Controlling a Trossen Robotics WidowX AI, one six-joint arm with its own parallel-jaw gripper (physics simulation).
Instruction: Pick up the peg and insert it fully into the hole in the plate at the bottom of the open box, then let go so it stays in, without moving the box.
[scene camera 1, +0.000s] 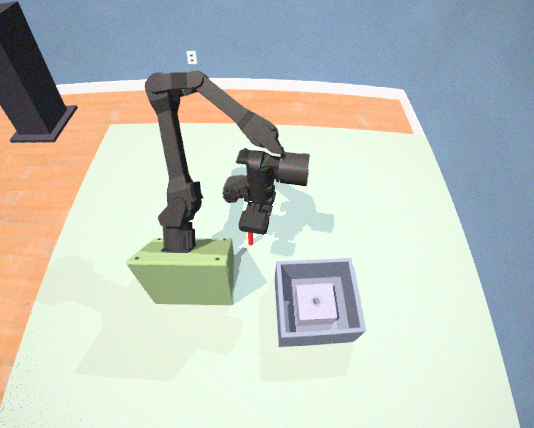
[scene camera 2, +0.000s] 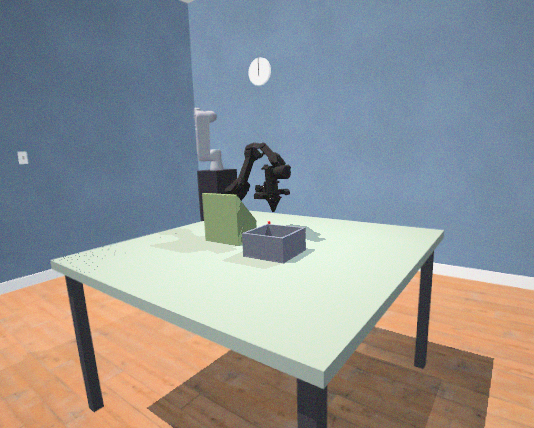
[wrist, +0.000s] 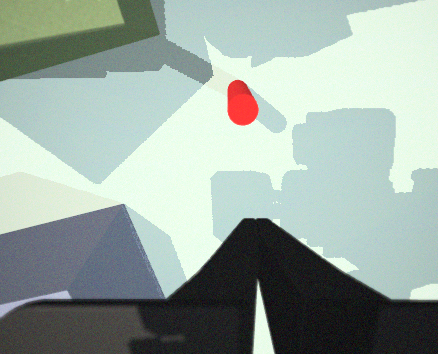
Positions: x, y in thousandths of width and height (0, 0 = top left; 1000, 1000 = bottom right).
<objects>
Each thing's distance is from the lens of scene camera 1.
gripper (scene camera 1: 492, 511): 0.83 m
grey-blue box (scene camera 1: 654, 763): 0.86 m
pale square plate (scene camera 1: 591, 714): 0.81 m
</objects>
